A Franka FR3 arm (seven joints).
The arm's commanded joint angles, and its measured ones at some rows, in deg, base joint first. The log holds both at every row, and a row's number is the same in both.
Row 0, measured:
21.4 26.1 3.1 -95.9 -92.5 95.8 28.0
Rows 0 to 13, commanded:
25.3 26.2 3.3 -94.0 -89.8 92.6 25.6
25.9 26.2 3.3 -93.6 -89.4 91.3 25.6
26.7 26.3 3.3 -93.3 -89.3 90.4 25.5
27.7 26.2 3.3 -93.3 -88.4 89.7 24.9
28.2 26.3 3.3 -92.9 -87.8 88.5 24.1
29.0 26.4 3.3 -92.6 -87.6 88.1 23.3
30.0 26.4 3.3 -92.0 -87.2 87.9 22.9
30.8 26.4 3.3 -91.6 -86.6 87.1 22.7
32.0 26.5 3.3 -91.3 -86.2 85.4 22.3
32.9 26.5 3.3 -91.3 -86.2 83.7 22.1
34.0 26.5 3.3 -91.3 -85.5 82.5 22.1
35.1 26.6 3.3 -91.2 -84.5 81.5 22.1
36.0 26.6 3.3 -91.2 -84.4 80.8 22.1
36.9 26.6 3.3 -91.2 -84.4 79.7 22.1
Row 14, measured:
34.4 26.4 3.5 -94.5 -83.7 83.3 26.4
